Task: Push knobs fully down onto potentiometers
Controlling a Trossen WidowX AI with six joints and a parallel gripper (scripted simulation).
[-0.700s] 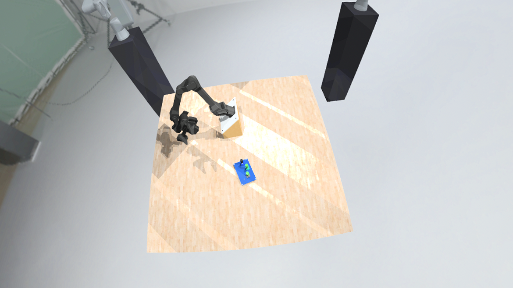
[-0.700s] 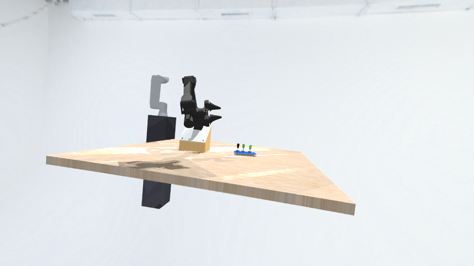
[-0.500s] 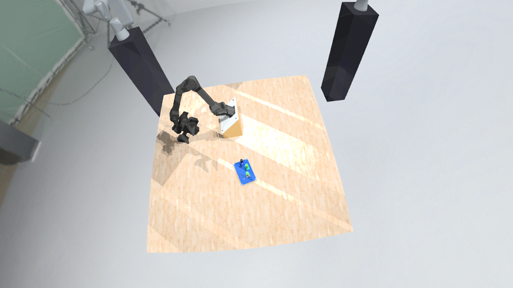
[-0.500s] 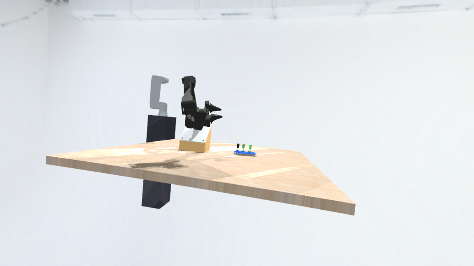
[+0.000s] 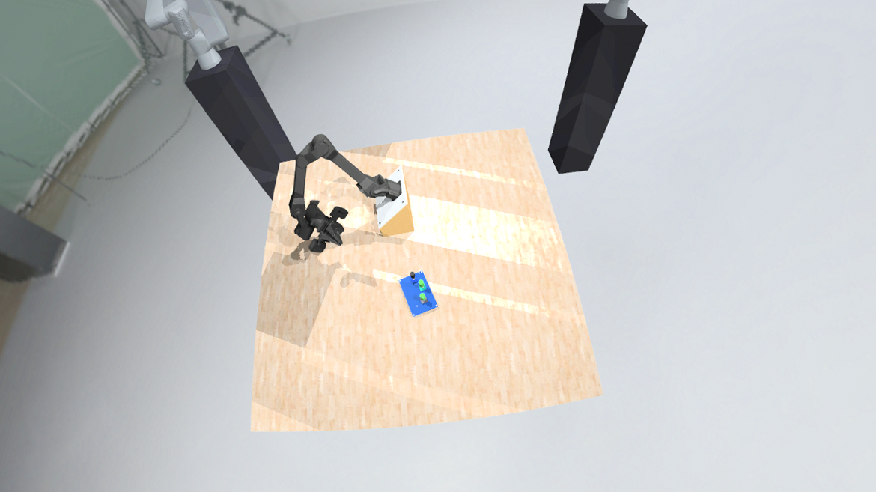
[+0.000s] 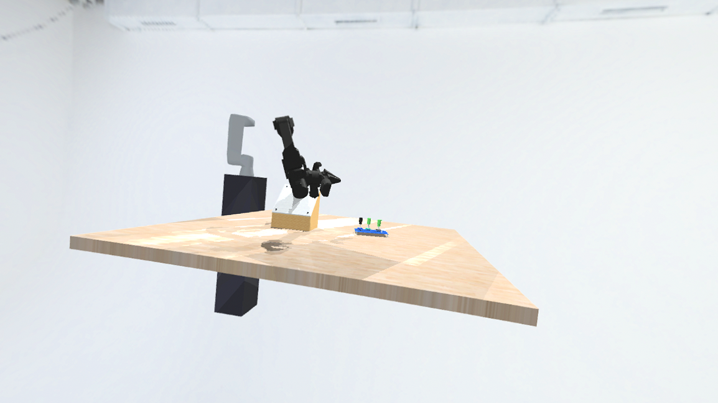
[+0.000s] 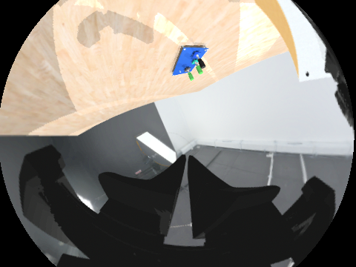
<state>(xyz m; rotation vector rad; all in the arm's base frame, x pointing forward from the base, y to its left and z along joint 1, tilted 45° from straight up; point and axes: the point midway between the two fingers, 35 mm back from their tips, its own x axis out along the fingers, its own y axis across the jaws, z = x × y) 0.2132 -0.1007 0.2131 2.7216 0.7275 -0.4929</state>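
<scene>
My gripper tip is 22 cm to the right of the black knob, 19 cm above it and 7 cm short of it. Round my gripper tip: green knob 24 cm to the left, 19 cm below, 16 cm ahead.
</scene>
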